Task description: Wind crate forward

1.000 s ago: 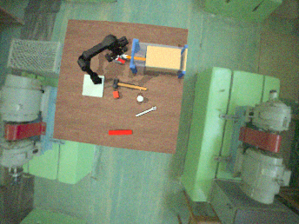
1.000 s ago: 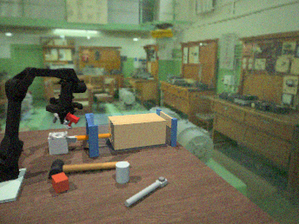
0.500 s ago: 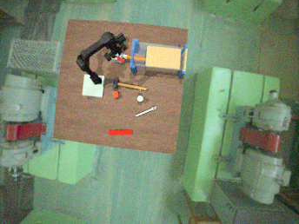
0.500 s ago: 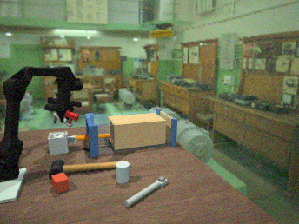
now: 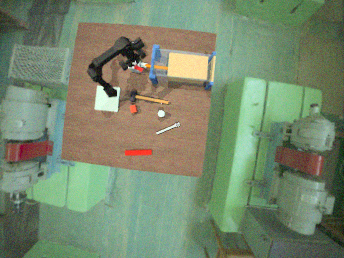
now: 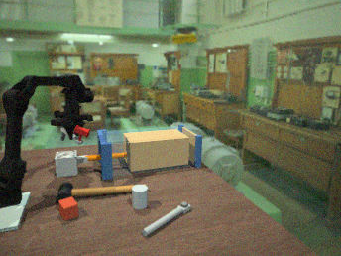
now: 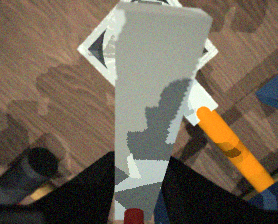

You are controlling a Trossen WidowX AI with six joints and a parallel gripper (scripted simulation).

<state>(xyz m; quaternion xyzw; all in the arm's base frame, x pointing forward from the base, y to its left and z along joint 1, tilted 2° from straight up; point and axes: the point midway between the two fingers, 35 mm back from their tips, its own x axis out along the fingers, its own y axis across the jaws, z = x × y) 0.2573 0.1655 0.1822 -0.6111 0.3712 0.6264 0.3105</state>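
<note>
Right now my gripper tip is 3 cm short of the red knob, 4 cm to the left of it and 3 cm below it. The rest, counted from my gripper tip: winch handle (2 cm above); winch (5 cm behind, 5 cm to the left, 14 cm below); blue steel frame (13 cm ahead, 3 cm to the left, 7 cm below).
</note>
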